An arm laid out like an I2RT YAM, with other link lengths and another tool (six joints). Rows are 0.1 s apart.
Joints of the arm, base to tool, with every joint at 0 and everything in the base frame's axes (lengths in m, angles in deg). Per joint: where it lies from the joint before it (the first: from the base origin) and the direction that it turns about. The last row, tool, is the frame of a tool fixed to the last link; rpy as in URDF.
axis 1: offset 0 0 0.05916 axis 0 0 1
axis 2: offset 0.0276 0.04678 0.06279 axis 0 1 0
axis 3: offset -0.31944 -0.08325 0 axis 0 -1 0
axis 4: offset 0.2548 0.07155 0.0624 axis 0 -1 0
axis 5: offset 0.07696 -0.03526 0.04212 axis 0 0 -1
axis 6: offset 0.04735 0 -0.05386 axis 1 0 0
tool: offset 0.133 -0.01 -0.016 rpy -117.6 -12.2 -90
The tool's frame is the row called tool.
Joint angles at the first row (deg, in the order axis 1, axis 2, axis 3, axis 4, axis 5, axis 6):
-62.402 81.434 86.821 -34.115 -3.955 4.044
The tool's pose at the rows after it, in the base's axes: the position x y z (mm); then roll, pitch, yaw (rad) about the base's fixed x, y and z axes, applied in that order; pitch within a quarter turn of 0, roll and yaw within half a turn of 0:
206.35, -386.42, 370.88, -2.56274, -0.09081, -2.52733
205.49, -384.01, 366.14, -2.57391, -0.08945, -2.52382
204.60, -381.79, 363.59, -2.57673, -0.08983, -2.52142
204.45, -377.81, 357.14, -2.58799, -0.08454, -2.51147
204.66, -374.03, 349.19, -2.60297, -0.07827, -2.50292
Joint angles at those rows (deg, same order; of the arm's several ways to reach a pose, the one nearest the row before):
-62.402 81.150 85.980 -34.014 -4.098 3.957
-62.403 80.872 85.211 -34.170 -4.220 3.879
-62.403 80.426 84.406 -33.975 -4.305 3.779
-62.402 79.916 83.091 -33.857 -4.852 3.700
-62.311 79.547 81.725 -33.757 -5.251 3.723

